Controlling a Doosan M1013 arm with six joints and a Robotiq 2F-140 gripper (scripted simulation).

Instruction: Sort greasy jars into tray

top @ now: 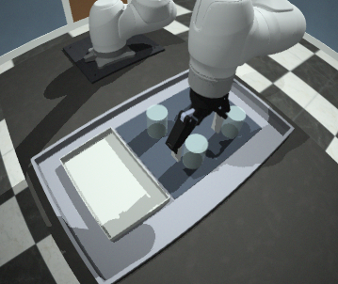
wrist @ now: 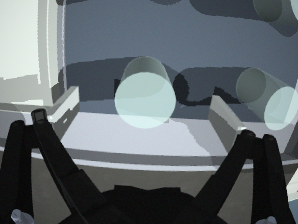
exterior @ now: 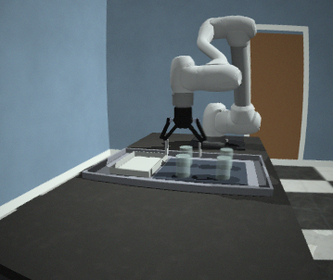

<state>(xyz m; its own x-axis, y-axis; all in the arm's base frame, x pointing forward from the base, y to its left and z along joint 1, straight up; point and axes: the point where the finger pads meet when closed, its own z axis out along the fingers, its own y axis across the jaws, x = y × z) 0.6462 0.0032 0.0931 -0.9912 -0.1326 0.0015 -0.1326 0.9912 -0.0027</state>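
Now: the steel table top 70 mm behind my hand, 30 mm to the right of it and 100 mm below it. Also, from my hand: tray: 60 mm behind, 250 mm to the right, 100 mm below; then drying mat: 100 mm behind, 70 mm to the left, 100 mm below.
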